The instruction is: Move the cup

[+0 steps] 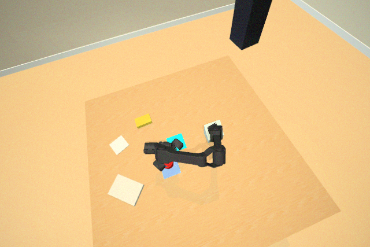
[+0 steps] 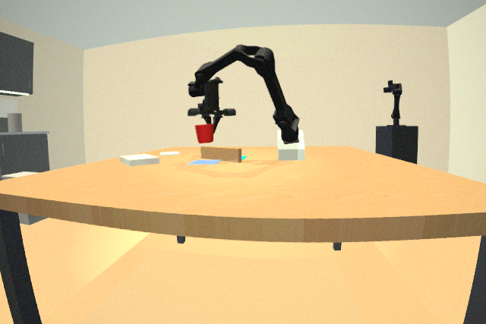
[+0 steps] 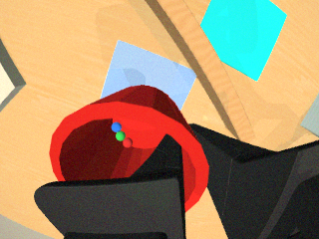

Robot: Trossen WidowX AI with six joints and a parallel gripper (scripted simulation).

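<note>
Now: the cyan pad 12 cm below my gripper tip, 11 cm to the right of it and 7 cm behind it. Also, from my gripper tip: light blue pad: 12 cm below, 3 cm ahead, 1 cm to the left; then cup: 3 cm ahead, 1 cm to the left; then wooden bar: 10 cm below, 5 cm to the right, 2 cm behind.
</note>
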